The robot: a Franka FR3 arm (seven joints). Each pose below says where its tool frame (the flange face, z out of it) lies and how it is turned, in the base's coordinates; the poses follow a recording.
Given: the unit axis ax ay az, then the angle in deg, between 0 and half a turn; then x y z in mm.
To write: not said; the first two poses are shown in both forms.
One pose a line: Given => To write
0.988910 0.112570 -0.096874 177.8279 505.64 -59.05 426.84 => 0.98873 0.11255 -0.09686 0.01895 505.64 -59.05 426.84
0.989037 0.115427 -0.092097 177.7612 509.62 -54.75 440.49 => 0.98885 0.11541 -0.09208 0.01954 509.62 -54.75 440.49
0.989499 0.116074 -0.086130 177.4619 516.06 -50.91 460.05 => 0.98926 0.11605 -0.08611 0.02215 516.06 -50.91 460.05
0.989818 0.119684 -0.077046 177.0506 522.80 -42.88 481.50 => 0.98949 0.11964 -0.07702 0.02574 522.80 -42.88 481.50
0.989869 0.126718 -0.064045 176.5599 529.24 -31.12 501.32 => 0.98942 0.12666 -0.06402 0.03002 529.24 -31.12 501.32
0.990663 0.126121 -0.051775 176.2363 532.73 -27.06 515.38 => 0.99013 0.12605 -0.05175 0.03284 532.73 -27.06 515.38
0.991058 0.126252 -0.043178 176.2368 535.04 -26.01 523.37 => 0.99052 0.12618 -0.04315 0.03283 535.04 -26.01 523.37
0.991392 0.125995 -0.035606 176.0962 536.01 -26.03 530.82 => 0.99082 0.12592 -0.03559 0.03406 536.01 -26.03 530.82
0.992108 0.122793 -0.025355 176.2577 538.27 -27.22 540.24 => 0.99158 0.12273 -0.02534 0.03265 538.27 -27.22 540.24
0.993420 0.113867 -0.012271 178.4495 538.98 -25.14 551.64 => 0.99333 0.11386 -0.01227 0.01353 538.98 -25.14 551.64
